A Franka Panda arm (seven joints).
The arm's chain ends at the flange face. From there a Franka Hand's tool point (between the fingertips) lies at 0.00 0.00 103.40 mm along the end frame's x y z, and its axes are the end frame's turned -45 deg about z.
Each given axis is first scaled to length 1.
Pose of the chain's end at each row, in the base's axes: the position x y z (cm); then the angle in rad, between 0 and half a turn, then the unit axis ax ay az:
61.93 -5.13 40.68 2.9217 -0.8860 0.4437 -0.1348
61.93 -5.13 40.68 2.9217 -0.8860 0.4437 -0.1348
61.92 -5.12 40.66 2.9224 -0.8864 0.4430 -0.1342
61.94 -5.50 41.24 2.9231 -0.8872 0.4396 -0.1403
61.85 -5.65 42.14 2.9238 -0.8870 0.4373 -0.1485
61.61 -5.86 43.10 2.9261 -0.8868 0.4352 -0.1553
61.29 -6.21 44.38 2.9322 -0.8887 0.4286 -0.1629
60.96 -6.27 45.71 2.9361 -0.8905 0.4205 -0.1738
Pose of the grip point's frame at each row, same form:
65.37 -4.35 30.96 3.0414 -0.9836 0.0705 -0.1660
65.37 -4.35 30.96 3.0414 -0.9836 0.0705 -0.1660
65.35 -4.34 30.94 3.0415 -0.9838 0.0697 -0.1653
65.47 -4.77 31.55 3.0468 -0.9831 0.0663 -0.1708
65.52 -5.00 32.49 3.0537 -0.9819 0.0643 -0.1781
65.39 -5.28 33.49 3.0610 -0.9810 0.0624 -0.1840
65.17 -5.73 34.81 3.0725 -0.9803 0.0556 -0.1898
65.01 -5.89 36.21 3.0844 -0.9788 0.0475 -0.1991

